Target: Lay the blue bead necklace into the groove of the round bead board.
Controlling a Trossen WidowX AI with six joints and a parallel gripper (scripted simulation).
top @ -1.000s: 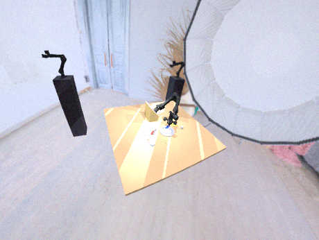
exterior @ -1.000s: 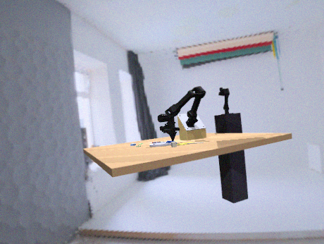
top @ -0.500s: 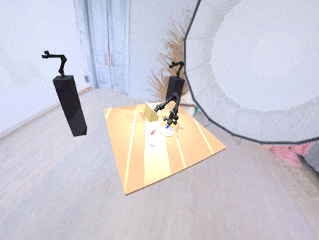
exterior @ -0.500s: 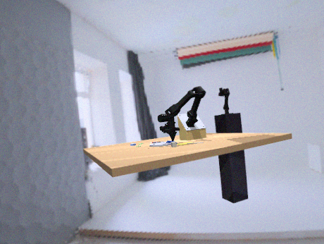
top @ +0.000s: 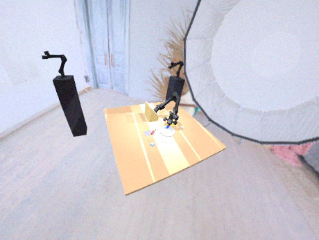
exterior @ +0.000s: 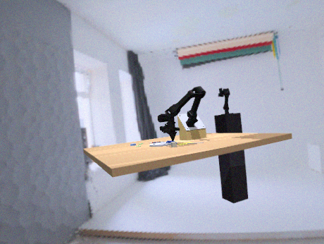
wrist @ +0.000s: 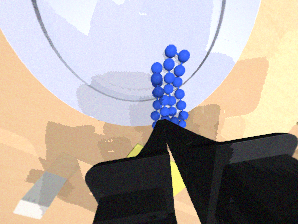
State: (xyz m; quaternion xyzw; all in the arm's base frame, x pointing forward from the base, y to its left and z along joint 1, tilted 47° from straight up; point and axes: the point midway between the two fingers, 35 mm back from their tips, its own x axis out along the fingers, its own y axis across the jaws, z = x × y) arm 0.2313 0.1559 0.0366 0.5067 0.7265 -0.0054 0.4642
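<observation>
Right now my gripper tip is 70 mm short of the round bead board, 60 mm to the left of it and 10 mm above it. Round my gripper tip: yellow flat piece (100 mm to the left, 60 mm behind, 20 mm below); grey-white stick (170 mm to the left, 100 mm behind, 20 mm below); white cylinder (170 mm to the left, 70 mm ahead, 10 mm below).
</observation>
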